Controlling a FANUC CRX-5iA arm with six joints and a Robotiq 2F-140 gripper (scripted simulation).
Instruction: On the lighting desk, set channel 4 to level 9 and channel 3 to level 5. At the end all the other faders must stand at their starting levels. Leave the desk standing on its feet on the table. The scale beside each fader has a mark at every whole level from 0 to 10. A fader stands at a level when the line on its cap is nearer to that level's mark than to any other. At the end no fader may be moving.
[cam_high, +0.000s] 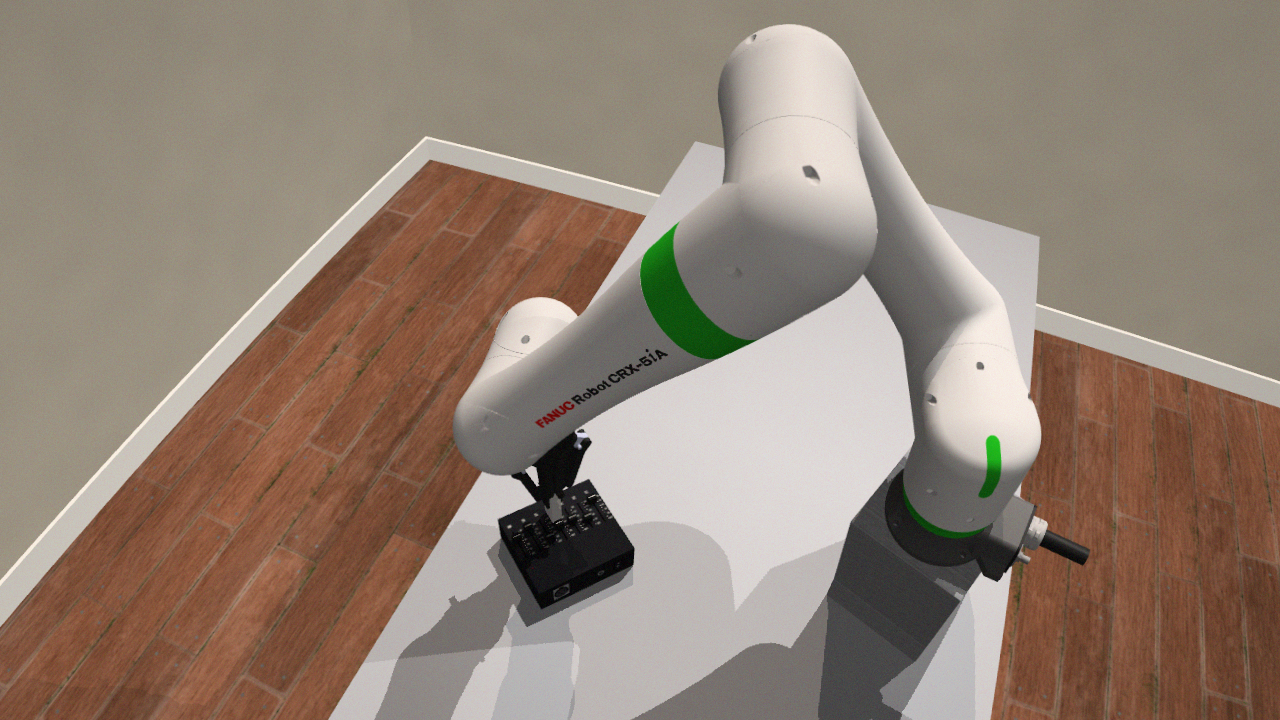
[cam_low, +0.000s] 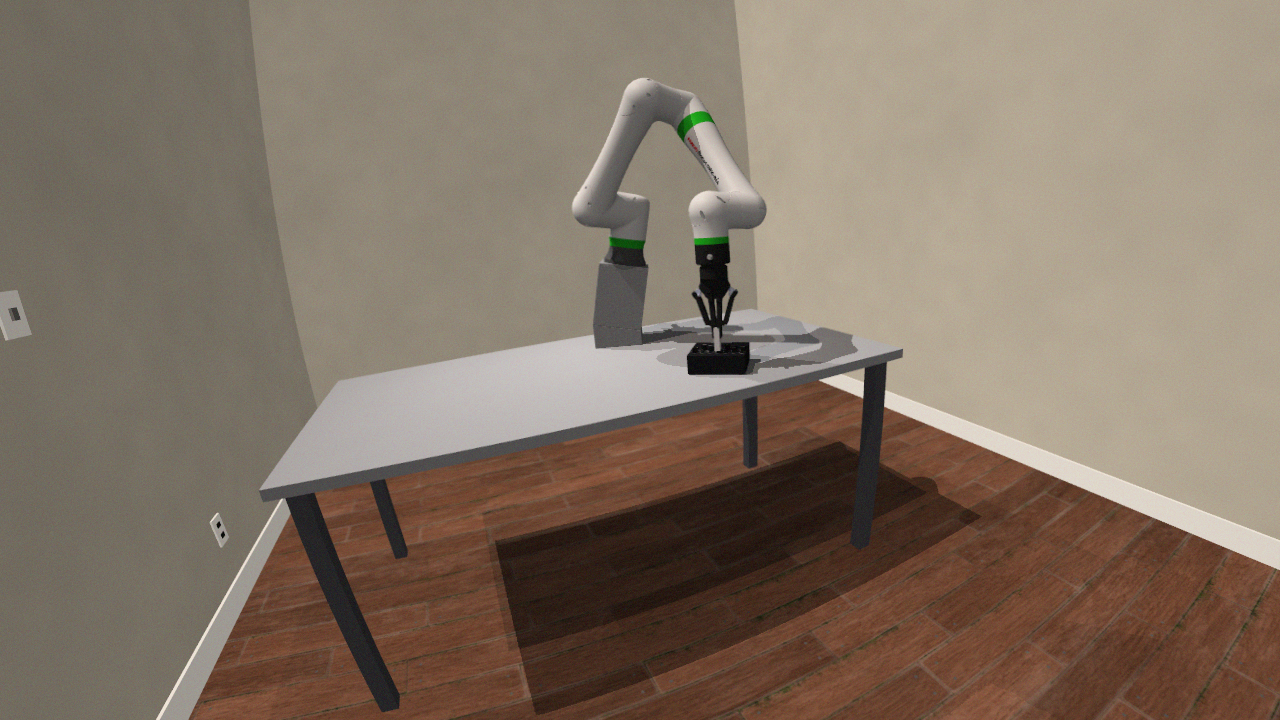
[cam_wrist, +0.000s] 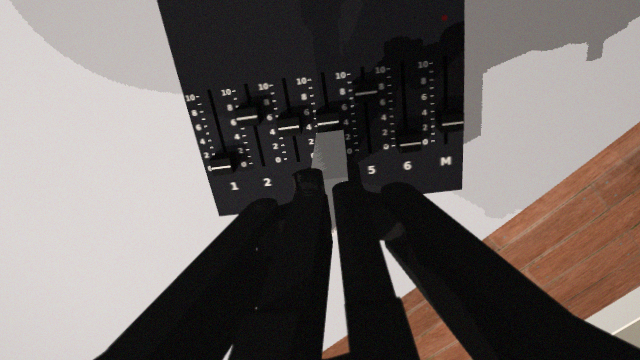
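Now: hand 3 cm past the channel 3 cap, 1 cm to the left of it and 3 cm above it. Also, from my hand: channel 5 fader (2 cm behind, 4 cm to the left, 3 cm below); then channel 6 fader (2 cm ahead, 4 cm to the left, 3 cm below); then channel 4 fader (2 cm behind, 1 cm to the left, 3 cm below).
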